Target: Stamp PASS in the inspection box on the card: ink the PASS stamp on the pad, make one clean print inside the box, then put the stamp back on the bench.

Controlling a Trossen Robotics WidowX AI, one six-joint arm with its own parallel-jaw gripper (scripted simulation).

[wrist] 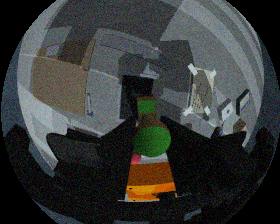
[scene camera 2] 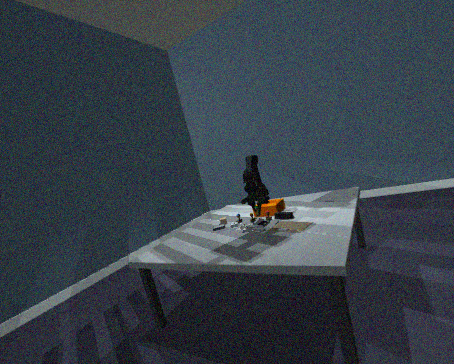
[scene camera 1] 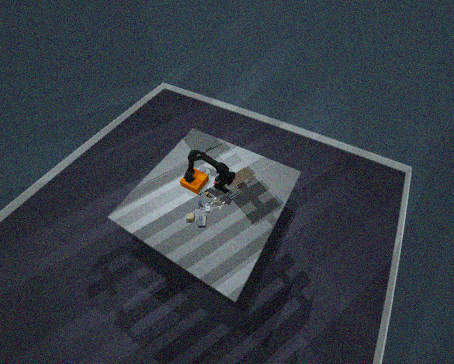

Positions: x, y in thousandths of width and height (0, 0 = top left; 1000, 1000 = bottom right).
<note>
In view: my gripper (wrist: 530, 533), a green-knob stamp (wrist: 541, 614) and an ink pad (wrist: 470, 377).
</note>
